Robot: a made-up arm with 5 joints.
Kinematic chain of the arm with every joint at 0, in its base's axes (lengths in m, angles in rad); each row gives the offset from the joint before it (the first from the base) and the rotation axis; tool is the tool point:
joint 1: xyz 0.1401 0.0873 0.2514 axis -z
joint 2: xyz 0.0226 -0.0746 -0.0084 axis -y
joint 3: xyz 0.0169 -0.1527 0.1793 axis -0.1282 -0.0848 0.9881
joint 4: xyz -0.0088 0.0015 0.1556 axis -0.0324 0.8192 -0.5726
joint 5: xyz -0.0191 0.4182 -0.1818 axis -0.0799 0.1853 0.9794
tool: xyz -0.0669 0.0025 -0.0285
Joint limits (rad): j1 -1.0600..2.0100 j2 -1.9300..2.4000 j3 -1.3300..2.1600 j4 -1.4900..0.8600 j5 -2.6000..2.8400
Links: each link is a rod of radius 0.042 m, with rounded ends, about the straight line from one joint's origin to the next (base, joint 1, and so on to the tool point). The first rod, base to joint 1, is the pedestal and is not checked.
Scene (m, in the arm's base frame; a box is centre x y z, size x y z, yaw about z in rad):
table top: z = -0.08
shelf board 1: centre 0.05 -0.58 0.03 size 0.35 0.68 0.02 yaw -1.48
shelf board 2: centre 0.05 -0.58 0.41 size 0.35 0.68 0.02 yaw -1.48
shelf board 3: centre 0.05 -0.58 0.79 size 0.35 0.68 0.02 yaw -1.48
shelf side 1: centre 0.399 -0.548 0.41 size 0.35 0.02 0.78 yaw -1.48
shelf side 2: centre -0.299 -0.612 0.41 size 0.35 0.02 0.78 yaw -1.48
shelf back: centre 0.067 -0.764 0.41 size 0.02 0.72 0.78 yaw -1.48
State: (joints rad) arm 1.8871 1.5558 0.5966 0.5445 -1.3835
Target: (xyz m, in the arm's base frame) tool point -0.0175 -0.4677 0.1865
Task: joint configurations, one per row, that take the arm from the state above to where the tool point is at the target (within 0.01 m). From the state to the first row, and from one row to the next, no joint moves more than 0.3 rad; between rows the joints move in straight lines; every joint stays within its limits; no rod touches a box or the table.
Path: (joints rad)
1: 1.6206 1.3559 0.6735 0.5971 -1.2479
2: 1.3541 1.1560 0.7504 0.6497 -1.1124
3: 1.0877 0.9560 0.8273 0.7022 -0.9768
4: 0.8212 0.7561 0.9042 0.7548 -0.8413
5: 0.5547 0.5562 0.9811 0.8074 -0.7057
6: 0.2882 0.3563 1.0580 0.8600 -0.5701
7: 0.1234 0.3128 1.3002 0.7041 -0.6957
8: -0.0414 0.2694 1.5423 0.5482 -0.8212
9: -0.2062 0.2259 1.7845 0.3924 -0.9467
10: -0.3710 0.1825 2.0266 0.2365 -1.0722

